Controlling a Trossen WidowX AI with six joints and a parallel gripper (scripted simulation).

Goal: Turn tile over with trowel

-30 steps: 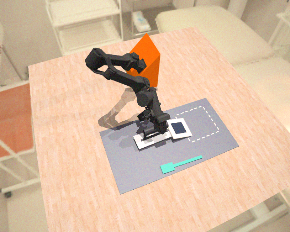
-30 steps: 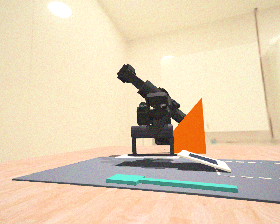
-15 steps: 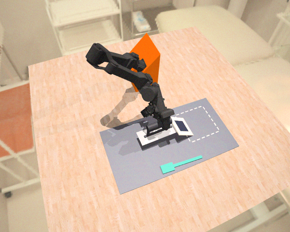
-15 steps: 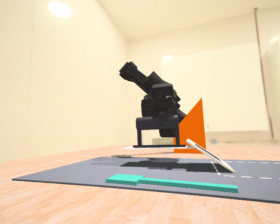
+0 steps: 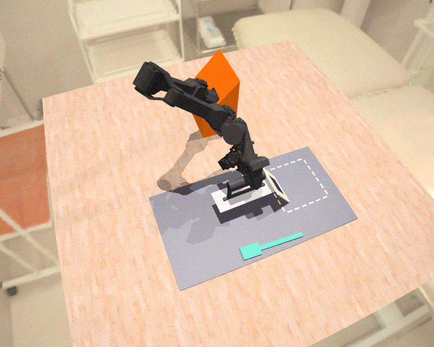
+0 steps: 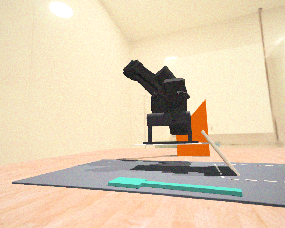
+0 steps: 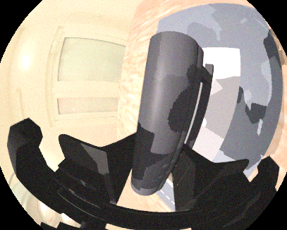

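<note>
Now: gripper tip 90 mm to the right of the white tile, 60 mm above it and 30 mm past it. Round my gripper tip: black-handled tool (30 mm behind, 10 mm below); then grey mat (130 mm below, 10 mm ahead); then teal trowel (150 mm ahead, 110 mm below, 10 mm to the right).
</note>
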